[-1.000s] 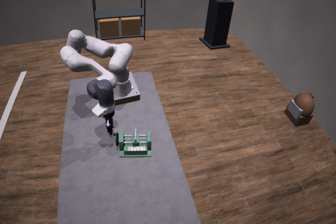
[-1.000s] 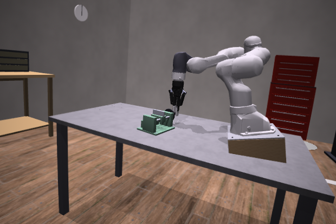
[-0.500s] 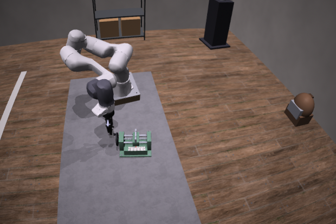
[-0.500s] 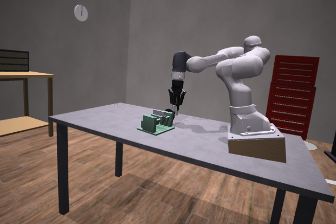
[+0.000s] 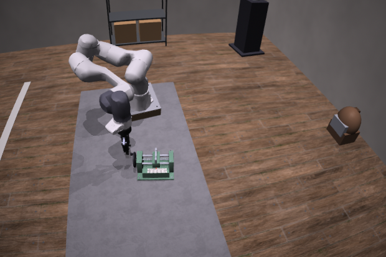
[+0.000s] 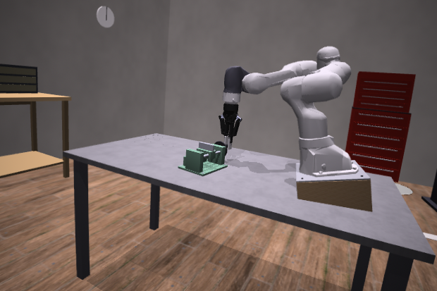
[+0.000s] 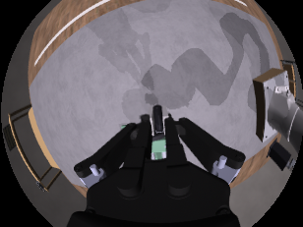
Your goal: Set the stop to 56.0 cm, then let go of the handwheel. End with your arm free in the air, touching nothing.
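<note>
My gripper is now 20 mm to the right of the black handwheel, 20 mm above it and 10 mm short of it. Also, from my hand: stop carriage 140 mm to the left, 80 mm ahead, 20 mm below.
</note>
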